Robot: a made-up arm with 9 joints. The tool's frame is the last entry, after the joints.
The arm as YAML. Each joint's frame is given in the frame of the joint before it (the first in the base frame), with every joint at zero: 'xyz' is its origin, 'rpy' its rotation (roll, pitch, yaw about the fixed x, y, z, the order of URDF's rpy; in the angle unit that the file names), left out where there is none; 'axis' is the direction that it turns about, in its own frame. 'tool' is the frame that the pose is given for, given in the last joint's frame.
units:
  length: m
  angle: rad
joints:
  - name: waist
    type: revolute
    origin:
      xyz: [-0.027, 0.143, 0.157]
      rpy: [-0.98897, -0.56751, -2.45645]
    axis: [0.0, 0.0, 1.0]
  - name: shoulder
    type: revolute
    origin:
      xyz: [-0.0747, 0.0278, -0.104]
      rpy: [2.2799, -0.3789, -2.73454]
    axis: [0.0, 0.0, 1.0]
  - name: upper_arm
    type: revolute
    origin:
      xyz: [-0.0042, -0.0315, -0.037]
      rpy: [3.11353, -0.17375, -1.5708]
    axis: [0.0, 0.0, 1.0]
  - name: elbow
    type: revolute
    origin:
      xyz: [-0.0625, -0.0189, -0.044]
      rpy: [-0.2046, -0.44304, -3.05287]
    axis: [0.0, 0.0, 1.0]
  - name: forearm
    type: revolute
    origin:
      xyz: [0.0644, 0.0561, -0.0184]
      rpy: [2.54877, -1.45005, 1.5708]
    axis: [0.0, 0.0, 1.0]
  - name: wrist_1
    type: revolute
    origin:
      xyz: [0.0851, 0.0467, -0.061]
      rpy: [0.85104, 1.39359, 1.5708]
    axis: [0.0, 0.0, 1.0]
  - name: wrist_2
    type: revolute
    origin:
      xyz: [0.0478, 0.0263, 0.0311]
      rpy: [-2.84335, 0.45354, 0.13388]
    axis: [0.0, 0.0, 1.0]
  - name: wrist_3
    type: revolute
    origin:
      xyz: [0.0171, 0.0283, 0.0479]
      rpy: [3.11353, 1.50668, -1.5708]
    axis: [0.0, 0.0, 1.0]
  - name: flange
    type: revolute
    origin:
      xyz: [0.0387, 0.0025, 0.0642]
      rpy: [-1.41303, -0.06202, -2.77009]
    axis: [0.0, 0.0, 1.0]
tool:
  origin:
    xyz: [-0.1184, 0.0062, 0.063]
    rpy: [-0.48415, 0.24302, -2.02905]
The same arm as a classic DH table. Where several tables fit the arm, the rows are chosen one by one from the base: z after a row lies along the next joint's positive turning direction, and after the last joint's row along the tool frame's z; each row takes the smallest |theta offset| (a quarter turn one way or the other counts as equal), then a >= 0, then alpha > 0; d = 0 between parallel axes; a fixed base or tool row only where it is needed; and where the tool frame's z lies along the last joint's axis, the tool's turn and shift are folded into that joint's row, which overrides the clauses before.
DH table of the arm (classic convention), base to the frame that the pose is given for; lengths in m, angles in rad. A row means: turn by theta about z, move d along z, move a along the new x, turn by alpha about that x. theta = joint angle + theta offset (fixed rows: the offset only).
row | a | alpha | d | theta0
base (fixed) | 0.1082 | 1.089 | 0.2079 | 1.025
waist | 0.0382 | 2.2205 | -0.1607 | 0.0626
shoulder | 0.0009 | 2.9656 | 0.2295 | 0.3222
upper_arm | 0.0398 | -0.4851 | 0.2356 | -0.5206
elbow | -0.0218 | 1.6709 | -0.1211 | 1.3792
forearm | 0.0202 | -1.4543 | 0.0109 | 0.6443
wrist_1 | -0.0453 | 2.6045 | 0.0757 | -0.3441
wrist_2 | -0.0179 | 1.6349 | -0.0096 | 1.0564
wrist_3 | 0.0368 | 1.4133 | 0.0901 | -1.1876
flange | 0.0879 | -0.5374 | 0.2088 | 0.6206
tool (fixed) | 0 | 0 | -0.1555 | 0.4894

